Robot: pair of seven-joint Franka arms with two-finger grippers.
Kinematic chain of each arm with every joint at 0, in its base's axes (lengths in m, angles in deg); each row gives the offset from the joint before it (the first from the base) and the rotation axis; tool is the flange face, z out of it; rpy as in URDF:
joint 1: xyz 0 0 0.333 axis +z
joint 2: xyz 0 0 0 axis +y
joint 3: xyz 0 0 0.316 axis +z
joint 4: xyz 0.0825 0 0 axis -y
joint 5: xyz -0.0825 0 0.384 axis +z
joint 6: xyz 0 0 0 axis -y
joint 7: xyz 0.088 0 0 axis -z
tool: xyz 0 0 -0.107 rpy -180 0 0
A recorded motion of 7 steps. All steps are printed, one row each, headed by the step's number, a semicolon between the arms.
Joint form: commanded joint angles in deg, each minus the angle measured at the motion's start. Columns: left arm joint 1, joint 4, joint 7, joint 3, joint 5, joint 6, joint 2; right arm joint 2, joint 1, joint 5, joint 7, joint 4, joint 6, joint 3.
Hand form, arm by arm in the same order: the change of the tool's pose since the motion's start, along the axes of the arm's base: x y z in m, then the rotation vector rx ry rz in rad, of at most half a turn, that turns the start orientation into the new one. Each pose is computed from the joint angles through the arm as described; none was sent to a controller.
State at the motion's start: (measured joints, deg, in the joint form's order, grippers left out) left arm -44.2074 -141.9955 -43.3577 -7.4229 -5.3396 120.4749 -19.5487; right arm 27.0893 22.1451 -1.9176 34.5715 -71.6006 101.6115 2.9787
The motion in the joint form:
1: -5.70 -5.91 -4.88 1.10 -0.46 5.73 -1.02; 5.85 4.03 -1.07 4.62 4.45 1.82 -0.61
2: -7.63 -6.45 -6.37 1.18 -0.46 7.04 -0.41; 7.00 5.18 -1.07 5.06 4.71 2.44 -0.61
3: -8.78 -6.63 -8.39 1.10 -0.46 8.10 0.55; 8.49 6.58 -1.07 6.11 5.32 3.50 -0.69
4: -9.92 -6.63 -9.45 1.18 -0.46 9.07 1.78; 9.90 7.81 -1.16 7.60 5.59 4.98 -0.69
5: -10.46 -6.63 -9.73 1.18 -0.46 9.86 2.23; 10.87 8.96 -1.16 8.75 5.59 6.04 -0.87
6: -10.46 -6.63 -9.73 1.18 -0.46 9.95 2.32; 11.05 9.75 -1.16 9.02 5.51 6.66 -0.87
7: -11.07 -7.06 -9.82 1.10 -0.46 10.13 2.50; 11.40 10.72 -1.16 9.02 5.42 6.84 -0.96
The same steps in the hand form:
1: -0.0356 -0.0042 -0.0298 -0.0115 -0.0045 0.0163; 0.0042 0.0484 -0.0324 -0.0095 -0.0145 -0.0175
2: -0.0462 -0.0113 -0.0363 -0.0128 -0.0057 0.0112; 0.0009 0.0632 -0.0438 -0.0105 -0.0100 -0.0049
3: -0.0525 -0.0171 -0.0429 -0.0100 -0.0047 0.0259; -0.0023 0.0810 -0.0560 -0.0075 -0.0125 0.0003
4: -0.0576 -0.0230 -0.0502 -0.0060 -0.0010 0.0266; -0.0055 0.0975 -0.0695 -0.0032 -0.0176 -0.0032
5: -0.0600 -0.0263 -0.0523 -0.0109 -0.0040 0.0226; -0.0097 0.1106 -0.0804 -0.0020 -0.0193 -0.0052
6: -0.0599 -0.0264 -0.0528 -0.0110 -0.0039 0.0227; -0.0143 0.1200 -0.0824 0.0021 -0.0244 0.0042
7: -0.0650 -0.0271 -0.0570 -0.0041 -0.0005 0.0127; -0.0203 0.1302 -0.0874 -0.0009 -0.0210 0.0201

